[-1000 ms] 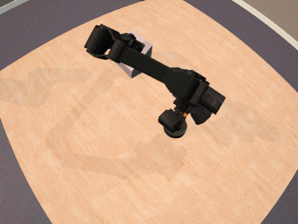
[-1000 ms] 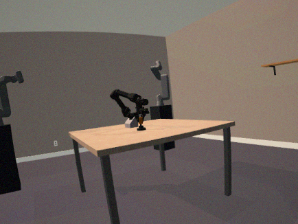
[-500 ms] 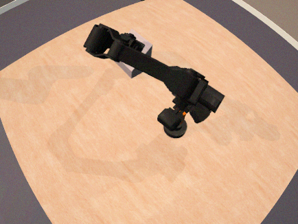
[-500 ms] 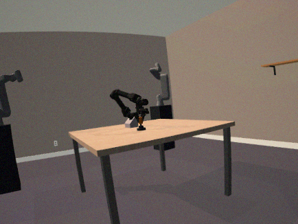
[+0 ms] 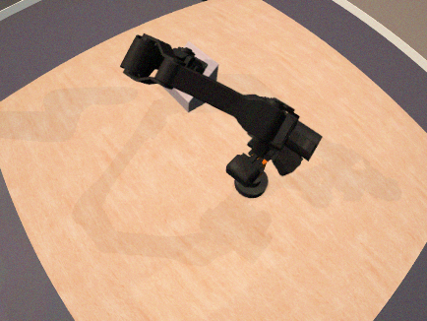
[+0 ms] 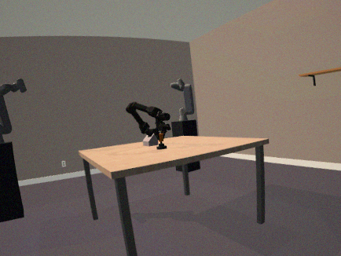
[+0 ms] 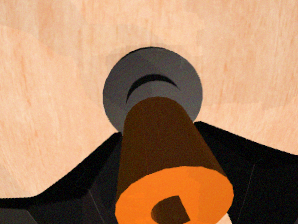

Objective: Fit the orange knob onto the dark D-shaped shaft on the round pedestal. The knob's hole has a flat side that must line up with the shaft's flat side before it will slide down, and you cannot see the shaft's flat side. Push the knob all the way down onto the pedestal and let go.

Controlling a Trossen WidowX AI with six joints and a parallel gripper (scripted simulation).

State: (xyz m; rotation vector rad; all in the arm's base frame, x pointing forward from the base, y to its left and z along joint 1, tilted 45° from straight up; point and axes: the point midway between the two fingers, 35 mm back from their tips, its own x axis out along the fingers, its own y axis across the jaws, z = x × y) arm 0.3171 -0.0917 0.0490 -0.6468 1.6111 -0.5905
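My gripper tip is now 4 cm above the round pedestal. Also, from my gripper tip: orange knob (2 cm above).
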